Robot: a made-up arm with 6 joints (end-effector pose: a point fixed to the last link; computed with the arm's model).
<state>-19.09 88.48 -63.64 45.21 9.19 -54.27</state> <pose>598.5 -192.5 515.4 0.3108 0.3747 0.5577 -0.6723</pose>
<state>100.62 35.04 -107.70 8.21 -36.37 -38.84</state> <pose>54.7 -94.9 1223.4 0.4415 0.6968 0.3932 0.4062</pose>
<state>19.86 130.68 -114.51 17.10 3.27 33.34</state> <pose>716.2 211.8 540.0 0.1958 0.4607 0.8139 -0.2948</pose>
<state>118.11 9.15 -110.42 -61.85 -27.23 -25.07</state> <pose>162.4 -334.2 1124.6 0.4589 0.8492 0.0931 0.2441</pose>
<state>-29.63 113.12 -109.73 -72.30 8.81 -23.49</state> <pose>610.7 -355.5 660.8 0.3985 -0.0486 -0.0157 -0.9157</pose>
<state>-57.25 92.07 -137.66 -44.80 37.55 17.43</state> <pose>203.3 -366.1 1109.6 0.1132 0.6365 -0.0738 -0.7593</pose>
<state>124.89 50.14 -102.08 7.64 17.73 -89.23</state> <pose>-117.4 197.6 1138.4 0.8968 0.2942 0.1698 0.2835</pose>
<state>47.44 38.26 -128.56 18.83 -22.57 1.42</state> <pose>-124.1 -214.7 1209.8 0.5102 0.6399 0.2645 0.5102</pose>
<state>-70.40 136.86 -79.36 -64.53 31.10 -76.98</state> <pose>115.9 -458.7 123.6 0.1215 -0.5611 0.4623 -0.6758</pose>
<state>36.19 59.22 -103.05 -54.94 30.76 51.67</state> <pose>313.4 137.8 1121.5 0.5593 0.5895 0.5136 -0.2754</pose>
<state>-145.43 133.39 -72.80 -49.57 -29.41 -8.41</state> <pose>-373.6 -321.8 152.5 0.3693 -0.4562 -0.1618 0.7933</pose>
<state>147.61 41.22 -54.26 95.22 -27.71 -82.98</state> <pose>-312.1 303.2 894.6 0.5358 -0.1747 0.7980 0.2135</pose>
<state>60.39 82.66 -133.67 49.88 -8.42 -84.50</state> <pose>183.2 253.3 1197.8 0.7714 0.5537 0.3113 -0.0380</pose>
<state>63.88 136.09 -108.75 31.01 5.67 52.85</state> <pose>377.0 609.7 400.9 0.0172 -0.1410 -0.9609 0.2375</pose>
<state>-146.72 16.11 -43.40 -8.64 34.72 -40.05</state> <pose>-261.5 -180.6 887.4 0.5172 -0.3283 0.1573 0.7746</pose>
